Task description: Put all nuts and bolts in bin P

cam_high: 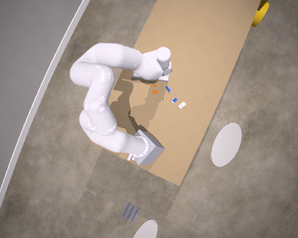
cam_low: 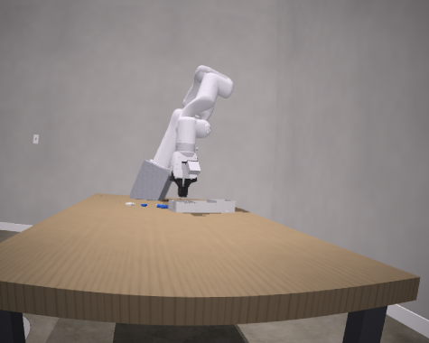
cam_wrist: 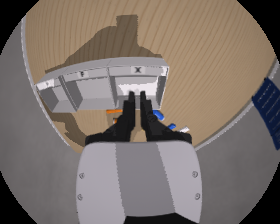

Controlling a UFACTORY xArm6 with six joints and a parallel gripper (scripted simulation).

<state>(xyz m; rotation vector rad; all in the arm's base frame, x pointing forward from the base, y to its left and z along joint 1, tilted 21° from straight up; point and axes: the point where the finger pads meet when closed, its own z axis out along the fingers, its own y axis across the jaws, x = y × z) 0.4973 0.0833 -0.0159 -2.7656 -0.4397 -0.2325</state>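
Right now my hand is 80 mm to the right of the bin, 50 mm above it and 20 mm past it. The rest, counted from my hand: long blue stick (70 mm to the right, 70 mm below, 70 mm behind); then blue usb stick (150 mm to the right, 130 mm behind, 70 mm below); then brass-coloured fastener (150 mm behind, 70 mm to the right, 70 mm below).
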